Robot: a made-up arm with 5 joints.
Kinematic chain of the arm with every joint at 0, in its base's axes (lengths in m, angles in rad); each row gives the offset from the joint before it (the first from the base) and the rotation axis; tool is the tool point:
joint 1: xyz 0 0 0.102 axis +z
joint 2: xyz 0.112 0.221 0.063 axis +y
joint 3: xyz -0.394 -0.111 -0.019 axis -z
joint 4: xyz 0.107 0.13 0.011 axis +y
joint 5: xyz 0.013 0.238 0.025 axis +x
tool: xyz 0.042 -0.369 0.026
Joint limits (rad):
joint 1: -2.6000..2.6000
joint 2: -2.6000..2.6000
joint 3: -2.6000..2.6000
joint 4: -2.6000..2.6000
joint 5: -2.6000..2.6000
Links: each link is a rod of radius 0.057 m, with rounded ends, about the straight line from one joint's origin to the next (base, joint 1, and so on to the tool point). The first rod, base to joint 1, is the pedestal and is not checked.
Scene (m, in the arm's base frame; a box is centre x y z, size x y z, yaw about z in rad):
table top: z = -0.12
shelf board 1: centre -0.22 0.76 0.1 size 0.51 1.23 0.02 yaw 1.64
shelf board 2: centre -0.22 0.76 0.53 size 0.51 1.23 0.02 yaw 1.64
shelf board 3: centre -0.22 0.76 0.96 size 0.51 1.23 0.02 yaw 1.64
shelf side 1: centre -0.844 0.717 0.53 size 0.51 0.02 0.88 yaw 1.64
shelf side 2: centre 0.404 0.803 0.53 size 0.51 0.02 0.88 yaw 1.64
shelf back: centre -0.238 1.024 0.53 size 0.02 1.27 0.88 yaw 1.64
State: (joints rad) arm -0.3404 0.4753 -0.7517 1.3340 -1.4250
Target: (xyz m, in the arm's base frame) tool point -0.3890 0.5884 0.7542
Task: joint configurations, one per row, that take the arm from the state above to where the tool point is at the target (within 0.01 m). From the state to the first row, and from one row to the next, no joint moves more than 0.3 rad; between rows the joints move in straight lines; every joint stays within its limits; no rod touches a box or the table.
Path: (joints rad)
1: -0.1182 0.5130 -0.7136 1.3292 -1.1518
2: 0.1039 0.5507 -0.6756 1.3243 -0.8786
3: 0.3261 0.5884 -0.6375 1.3195 -0.6054
4: 0.5483 0.6261 -0.5994 1.3146 -0.3322
5: 0.7705 0.6638 -0.5613 1.3098 -0.0590
6: 0.9926 0.7015 -0.5233 1.3049 0.2142
7: 0.8814 0.6771 -0.7169 1.2172 -0.0841
8: 0.7701 0.6527 -0.9105 1.1295 -0.3825
9: 0.6589 0.6283 -1.1042 1.0417 -0.6808
10: 0.5476 0.6039 -1.2978 0.9540 -0.9792
11: 0.4363 0.5795 -1.4914 0.8663 -1.2775
12: 0.2756 0.6373 -1.4471 0.9079 -1.4279
13: 0.1149 0.6950 -1.4027 0.9495 -1.5783

